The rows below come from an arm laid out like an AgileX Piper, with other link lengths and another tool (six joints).
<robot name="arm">
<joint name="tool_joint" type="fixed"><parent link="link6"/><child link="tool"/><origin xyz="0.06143 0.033 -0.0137" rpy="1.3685 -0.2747 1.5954"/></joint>
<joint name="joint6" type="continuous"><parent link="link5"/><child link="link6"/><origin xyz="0.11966 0 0.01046" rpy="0 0 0"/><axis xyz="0.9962 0 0.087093"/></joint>
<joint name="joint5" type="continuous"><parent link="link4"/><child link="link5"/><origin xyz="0 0 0" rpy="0 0 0"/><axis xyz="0 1 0"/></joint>
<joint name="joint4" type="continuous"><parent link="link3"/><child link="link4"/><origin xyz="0.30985 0 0.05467" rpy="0 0 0"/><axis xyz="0.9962 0 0.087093"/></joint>
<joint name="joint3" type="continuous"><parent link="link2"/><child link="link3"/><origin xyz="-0.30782 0 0.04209" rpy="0 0 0"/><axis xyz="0 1 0"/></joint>
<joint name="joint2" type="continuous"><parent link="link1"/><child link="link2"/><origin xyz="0 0 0" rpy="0 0 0"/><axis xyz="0 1 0"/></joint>
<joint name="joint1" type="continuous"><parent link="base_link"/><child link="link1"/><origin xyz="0 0 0.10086" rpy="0 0 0"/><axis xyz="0 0 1"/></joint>
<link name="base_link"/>
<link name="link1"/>
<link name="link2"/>
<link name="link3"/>
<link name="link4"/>
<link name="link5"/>
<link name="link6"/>
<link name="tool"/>
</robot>
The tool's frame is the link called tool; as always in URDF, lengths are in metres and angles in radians. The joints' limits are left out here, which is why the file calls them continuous.
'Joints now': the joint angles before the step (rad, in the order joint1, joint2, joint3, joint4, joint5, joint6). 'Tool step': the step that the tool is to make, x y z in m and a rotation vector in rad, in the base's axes. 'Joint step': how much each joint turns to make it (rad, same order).
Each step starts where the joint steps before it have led.
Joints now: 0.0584 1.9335 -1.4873 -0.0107 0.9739 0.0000
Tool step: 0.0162 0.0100 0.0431 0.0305 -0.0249 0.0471
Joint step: 0.0057 0.0173 -0.1602 0.0439 0.1167 -0.0543
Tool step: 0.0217 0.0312 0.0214 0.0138 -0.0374 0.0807
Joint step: 0.0522 0.0690 -0.1681 0.0186 0.0618 -0.0302
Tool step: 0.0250 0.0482 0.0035 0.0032 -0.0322 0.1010
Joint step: 0.0807 0.1249 -0.2070 0.0038 0.0508 -0.0188
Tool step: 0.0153 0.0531 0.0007 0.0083 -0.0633 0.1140
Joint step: 0.0841 0.1009 -0.1643 0.0045 0.0017 -0.0320
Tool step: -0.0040 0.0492 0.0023 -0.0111 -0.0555 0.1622
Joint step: 0.0823 0.0570 -0.1024 0.0072 0.0015 -0.0871
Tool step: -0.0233 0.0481 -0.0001 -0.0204 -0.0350 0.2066
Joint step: 0.0878 0.0114 -0.0201 0.0237 -0.0058 -0.1306
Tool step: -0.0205 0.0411 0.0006 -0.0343 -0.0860 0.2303
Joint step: 0.0828 0.0002 -0.0007 0.0070 -0.0445 -0.1707
